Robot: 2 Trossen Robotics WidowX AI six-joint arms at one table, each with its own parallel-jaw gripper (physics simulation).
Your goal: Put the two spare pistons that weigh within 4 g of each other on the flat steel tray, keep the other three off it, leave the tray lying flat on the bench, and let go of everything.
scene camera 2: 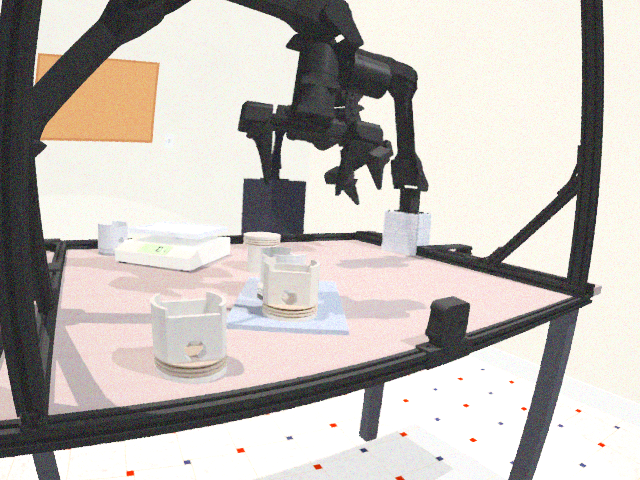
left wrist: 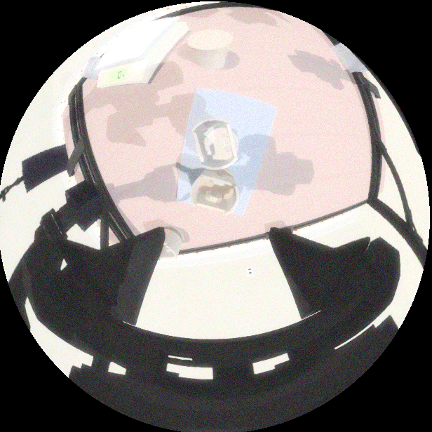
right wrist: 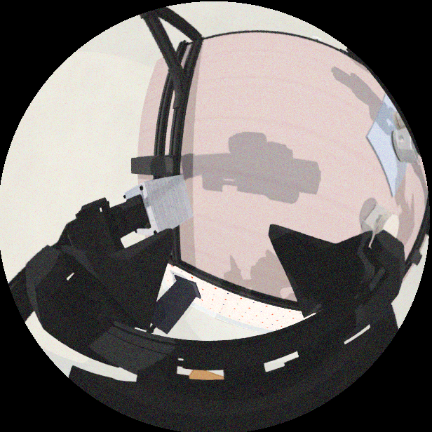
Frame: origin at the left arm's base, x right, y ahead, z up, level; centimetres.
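Seen in the pictures: left gripper, fingertip midpoint: (scene camera 2: 302,190); right gripper, fingertip midpoint: (scene camera 2: 368,196); right arm's base, origin of the base link: (scene camera 2: 408,212).
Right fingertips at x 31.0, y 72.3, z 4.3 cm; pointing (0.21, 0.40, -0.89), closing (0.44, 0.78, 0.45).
Note:
Offsets run from my right fingertips to a thing's middle. "pt": to the spot under its first point.
Two pistons stand open end up, close together on the blue-grey tray {pt dz -14.0, dx +7.2, dy -48.8 cm} (scene camera 2: 330,320) (left wrist: 260,117) (right wrist: 382,142): a front one {dz -10.5, dx +1.6, dy -48.6 cm} (scene camera 2: 305,284) (left wrist: 215,192) (right wrist: 399,120) and a rear one {dz -10.5, dx -2.5, dy -42.3 cm} (scene camera 2: 262,284) (left wrist: 216,145) (right wrist: 404,145), partly hidden in the scene view. The tray looks flat. A third piston {dz -11.2, dx -0.8, dy -67.6 cm} (scene camera 2: 189,335) (left wrist: 172,242) stands at the front left. A fourth (scene camera 2: 262,250) (left wrist: 210,50) (right wrist: 380,220) stands closed end up behind the tray. A fifth, greyish one {dz -11.2, dx -49.7, dy -32.4 cm} (scene camera 2: 111,238) is at the back left. My left gripper (scene camera 2: 301,183) (left wrist: 218,232) is open and empty above the tray. My right gripper (scene camera 2: 368,195) (right wrist: 222,231) is open and empty, raised behind it.
A white scale {pt dz -11.6, dx -29.0, dy -35.9 cm} (scene camera 2: 170,253) (left wrist: 122,72) with a lit display stands at the back left. A silver block (scene camera 2: 405,232) (right wrist: 167,202) is at the right arm's base. A black box (scene camera 2: 448,320) sits on the table's front rail {pt dz -14.8, dx +10.8, dy -65.3 cm} (scene camera 2: 310,387).

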